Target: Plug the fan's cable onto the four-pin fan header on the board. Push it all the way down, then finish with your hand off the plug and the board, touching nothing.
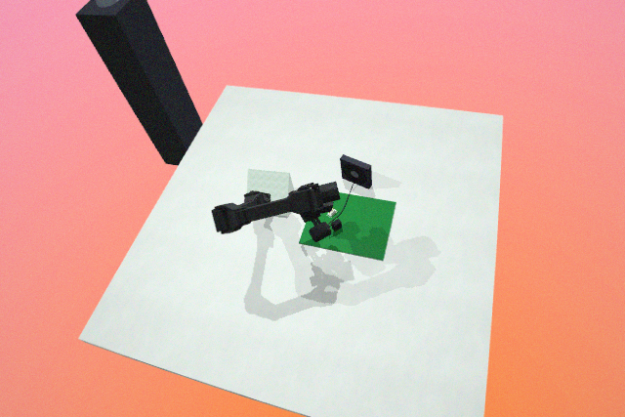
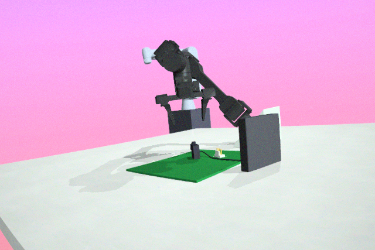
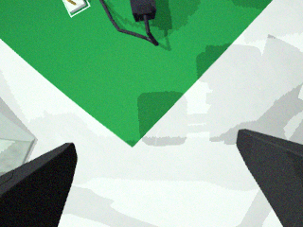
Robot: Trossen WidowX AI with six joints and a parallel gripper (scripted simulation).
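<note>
My gripper tip is now 6 cm short of the dark fan plug, 7 cm to the right of it and 8 cm above it. Also, from my gripper tip: green board (10 cm ahead, 10 cm to the left, 11 cm below); then white four-pin fan header (3 cm ahead, 13 cm to the left, 10 cm below); then fan (8 cm ahead, 28 cm to the left, 4 cm below).
</note>
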